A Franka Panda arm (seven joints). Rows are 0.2 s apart.
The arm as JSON. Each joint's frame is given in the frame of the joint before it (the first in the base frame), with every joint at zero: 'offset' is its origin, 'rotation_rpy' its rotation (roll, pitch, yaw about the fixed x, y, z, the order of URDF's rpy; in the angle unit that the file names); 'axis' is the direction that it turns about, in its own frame. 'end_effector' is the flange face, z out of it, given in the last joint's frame.
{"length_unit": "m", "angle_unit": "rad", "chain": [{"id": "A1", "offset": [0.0, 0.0, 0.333], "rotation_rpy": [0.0, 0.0, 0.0], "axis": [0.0, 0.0, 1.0]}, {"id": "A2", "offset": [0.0, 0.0, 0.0], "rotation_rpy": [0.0, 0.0, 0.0], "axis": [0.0, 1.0, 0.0]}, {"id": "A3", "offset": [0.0, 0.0, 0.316], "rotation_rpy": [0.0, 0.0, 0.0], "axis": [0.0, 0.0, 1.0]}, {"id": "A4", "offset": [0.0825, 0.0, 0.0], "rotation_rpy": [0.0, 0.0, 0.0], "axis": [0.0, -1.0, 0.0]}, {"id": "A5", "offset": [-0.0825, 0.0, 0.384], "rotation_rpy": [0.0, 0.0, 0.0], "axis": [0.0, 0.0, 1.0]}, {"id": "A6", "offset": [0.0, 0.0, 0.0], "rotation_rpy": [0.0, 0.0, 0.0], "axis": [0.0, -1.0, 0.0]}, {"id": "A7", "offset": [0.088, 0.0, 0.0], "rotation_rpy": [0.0, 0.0, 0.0], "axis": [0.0, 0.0, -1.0]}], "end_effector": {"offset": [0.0, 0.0, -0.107], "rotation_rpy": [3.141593, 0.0, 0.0]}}
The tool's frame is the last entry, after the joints.
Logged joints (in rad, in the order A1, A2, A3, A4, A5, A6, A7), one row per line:
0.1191, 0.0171, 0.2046, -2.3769, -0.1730, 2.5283, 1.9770
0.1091, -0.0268, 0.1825, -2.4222, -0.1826, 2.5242, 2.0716
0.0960, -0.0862, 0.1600, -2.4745, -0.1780, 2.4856, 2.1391
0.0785, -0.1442, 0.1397, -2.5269, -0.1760, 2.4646, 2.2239
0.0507, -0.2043, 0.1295, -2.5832, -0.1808, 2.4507, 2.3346
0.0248, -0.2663, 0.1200, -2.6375, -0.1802, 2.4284, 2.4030
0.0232, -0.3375, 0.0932, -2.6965, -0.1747, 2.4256, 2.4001
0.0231, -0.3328, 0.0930, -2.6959, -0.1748, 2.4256, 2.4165
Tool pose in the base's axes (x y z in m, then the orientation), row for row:
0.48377, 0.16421, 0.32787, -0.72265, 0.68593, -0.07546, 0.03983
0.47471, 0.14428, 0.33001, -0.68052, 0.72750, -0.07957, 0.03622
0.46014, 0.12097, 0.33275, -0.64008, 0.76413, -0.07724, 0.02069
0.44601, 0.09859, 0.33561, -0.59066, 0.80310, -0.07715, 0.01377
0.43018, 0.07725, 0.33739, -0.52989, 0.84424, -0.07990, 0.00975
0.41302, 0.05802, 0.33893, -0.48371, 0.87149, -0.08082, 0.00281
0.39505, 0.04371, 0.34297, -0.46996, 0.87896, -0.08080, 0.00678
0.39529, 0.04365, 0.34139, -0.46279, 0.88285, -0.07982, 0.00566
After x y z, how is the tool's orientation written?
As a quaternion, x y z w.
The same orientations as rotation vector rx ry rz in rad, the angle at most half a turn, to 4 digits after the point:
-2.2144, 2.1019, -0.2312
-2.0900, 2.2343, -0.2444
-1.9848, 2.3695, -0.2395
-1.8395, 2.5011, -0.2403
-1.6544, 2.6359, -0.2495
-1.5169, 2.7330, -0.2534
-1.4701, 2.7495, -0.2527
-1.4487, 2.7636, -0.2499

